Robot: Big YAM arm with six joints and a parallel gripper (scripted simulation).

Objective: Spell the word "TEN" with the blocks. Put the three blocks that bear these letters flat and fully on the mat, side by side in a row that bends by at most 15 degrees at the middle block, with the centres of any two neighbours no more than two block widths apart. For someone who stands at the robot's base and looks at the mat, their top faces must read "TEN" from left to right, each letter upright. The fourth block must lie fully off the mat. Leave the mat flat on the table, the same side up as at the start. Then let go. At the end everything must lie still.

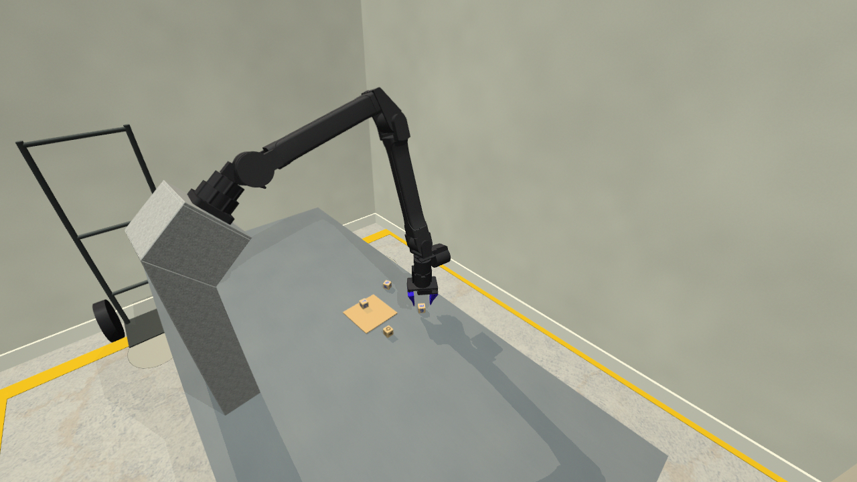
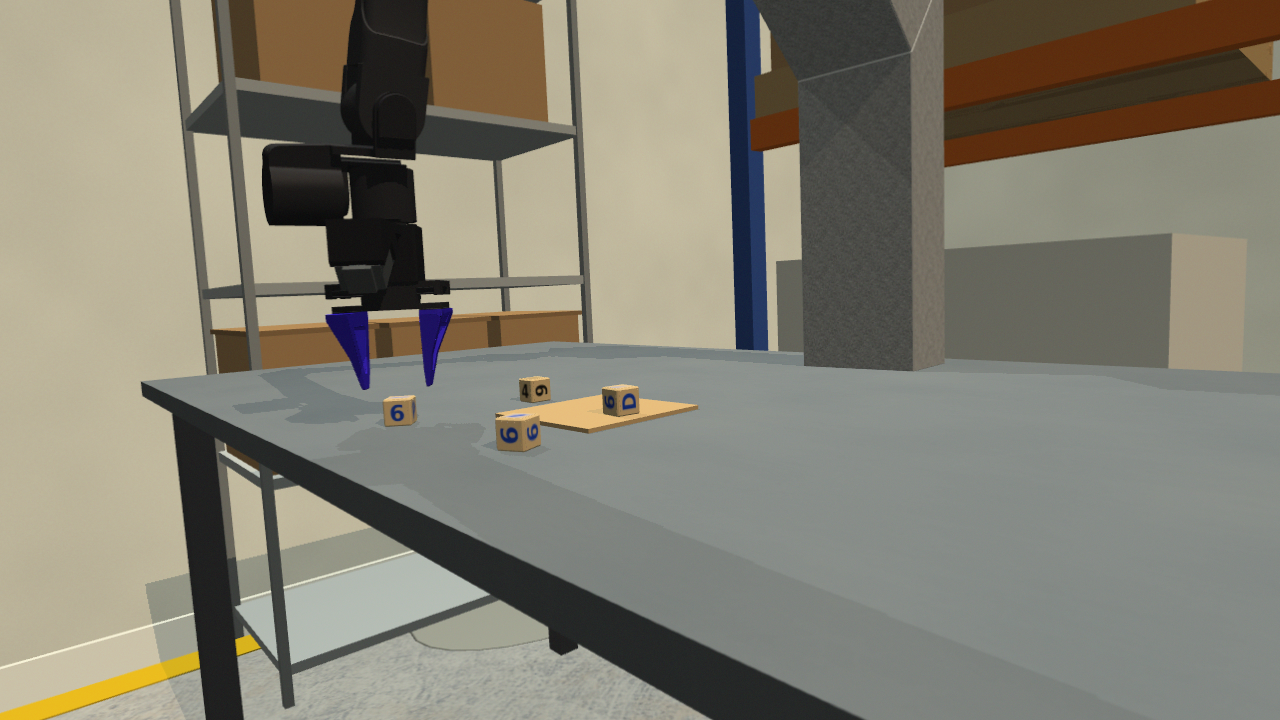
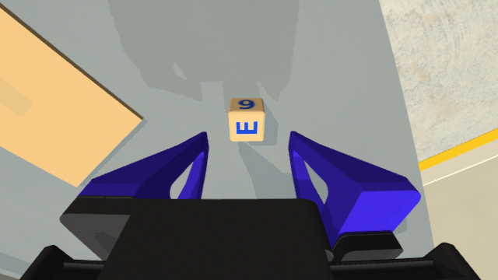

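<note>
My gripper is now 17 cm past the tan mat, 8 cm to the right of it and 4 cm above it.
</note>
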